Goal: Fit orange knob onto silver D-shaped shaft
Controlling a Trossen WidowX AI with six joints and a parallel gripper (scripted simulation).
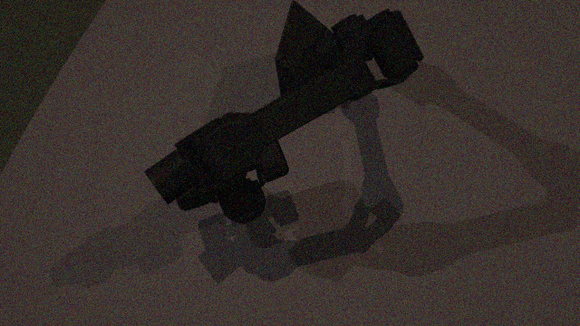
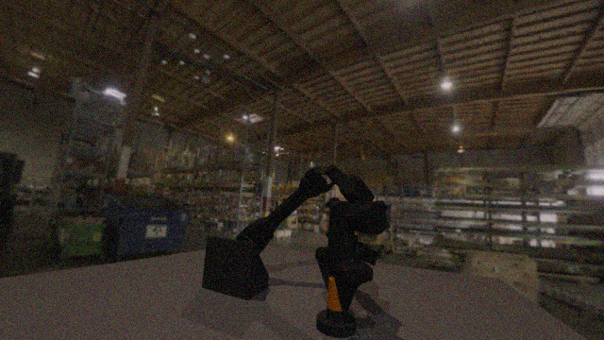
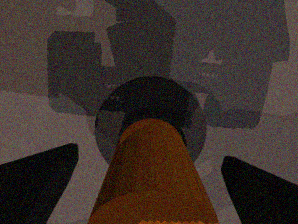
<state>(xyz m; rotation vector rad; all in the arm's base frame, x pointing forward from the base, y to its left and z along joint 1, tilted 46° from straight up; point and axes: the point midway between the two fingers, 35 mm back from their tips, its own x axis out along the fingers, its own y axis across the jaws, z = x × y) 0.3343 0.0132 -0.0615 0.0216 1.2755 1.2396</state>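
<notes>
Now: gripper tip 2 cm above the round dark pedestal. Also, from my gripper tip: orange knob (3 cm above).
</notes>
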